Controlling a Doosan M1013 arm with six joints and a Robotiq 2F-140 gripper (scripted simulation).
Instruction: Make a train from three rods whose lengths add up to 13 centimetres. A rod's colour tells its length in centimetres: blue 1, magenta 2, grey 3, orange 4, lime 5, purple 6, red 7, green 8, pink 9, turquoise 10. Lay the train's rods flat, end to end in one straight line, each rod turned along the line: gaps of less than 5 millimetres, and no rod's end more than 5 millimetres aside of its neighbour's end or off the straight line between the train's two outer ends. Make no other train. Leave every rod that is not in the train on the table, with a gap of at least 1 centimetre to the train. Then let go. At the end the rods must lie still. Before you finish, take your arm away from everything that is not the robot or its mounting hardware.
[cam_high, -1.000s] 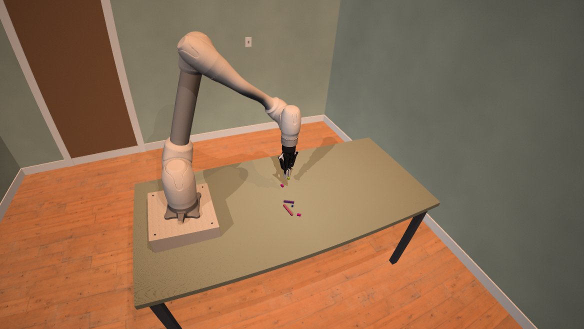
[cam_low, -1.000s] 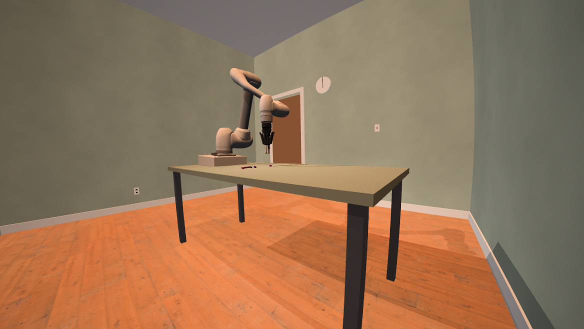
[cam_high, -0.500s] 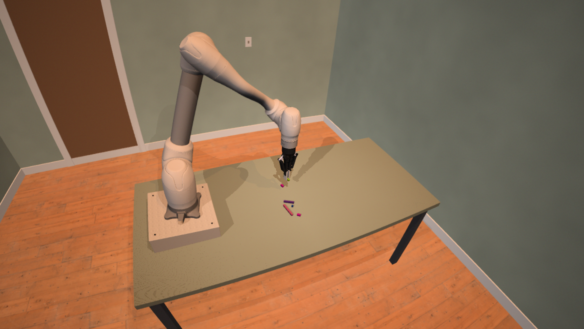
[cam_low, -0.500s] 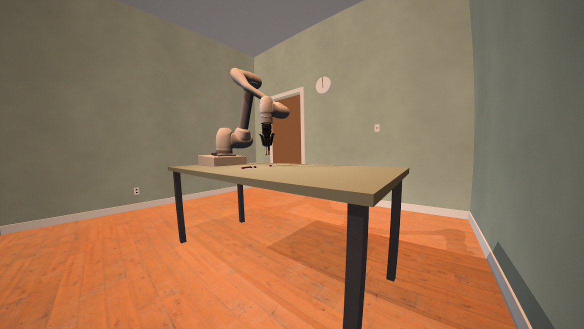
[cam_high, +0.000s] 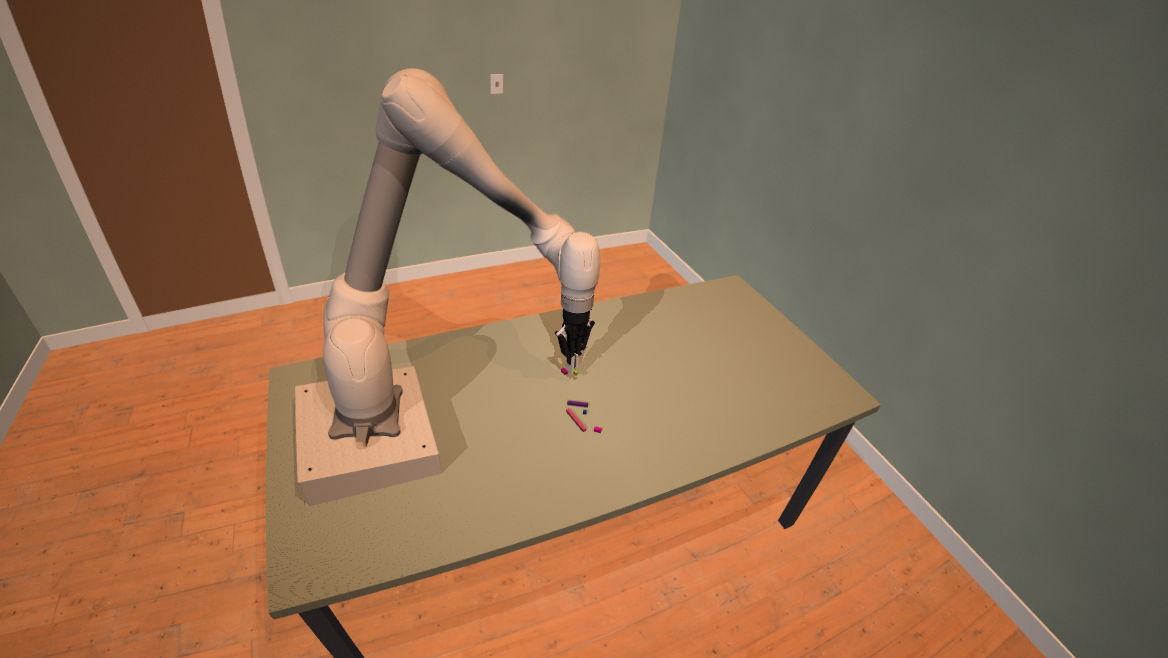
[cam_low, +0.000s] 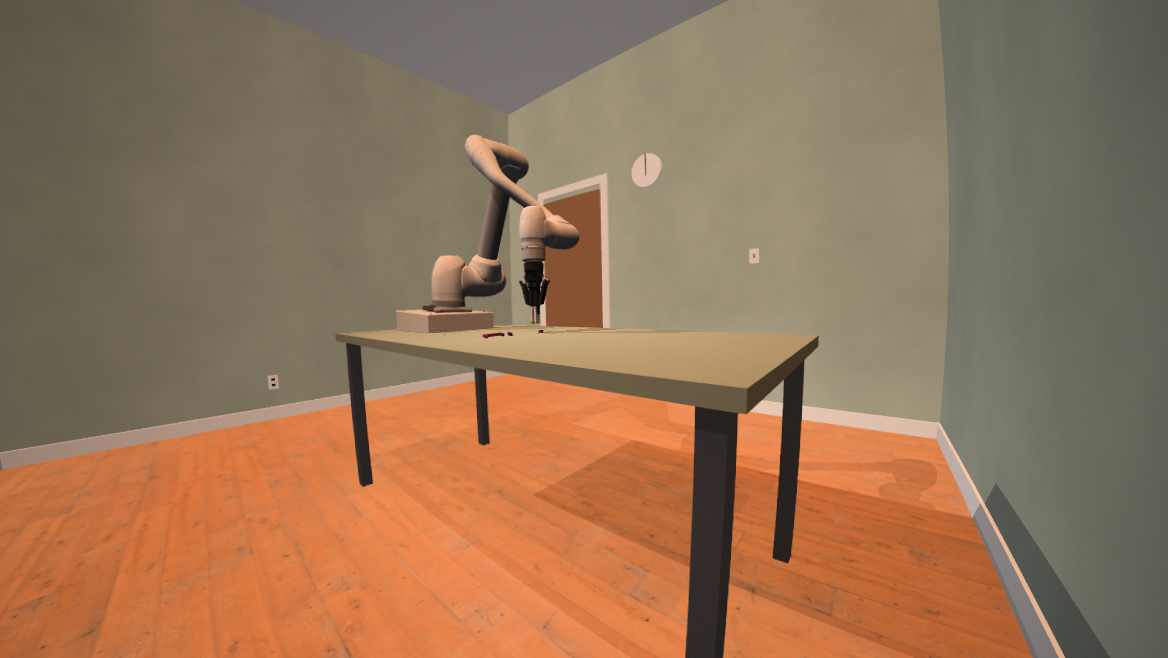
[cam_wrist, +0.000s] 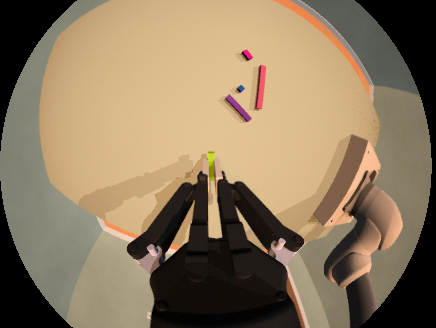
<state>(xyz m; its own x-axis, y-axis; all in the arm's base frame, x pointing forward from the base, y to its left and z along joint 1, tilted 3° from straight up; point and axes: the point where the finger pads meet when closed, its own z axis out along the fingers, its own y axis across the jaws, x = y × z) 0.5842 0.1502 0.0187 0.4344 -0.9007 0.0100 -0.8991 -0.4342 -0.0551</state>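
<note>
The purple rod lies 110 mm to the right of my hand and 70 mm below it. From my hand the other things lie so: blue rod 140 mm to the right, 70 mm below, 10 mm ahead; then pink rod 170 mm to the right, 70 mm below, 20 mm behind; then lime rod 30 mm below.
</note>
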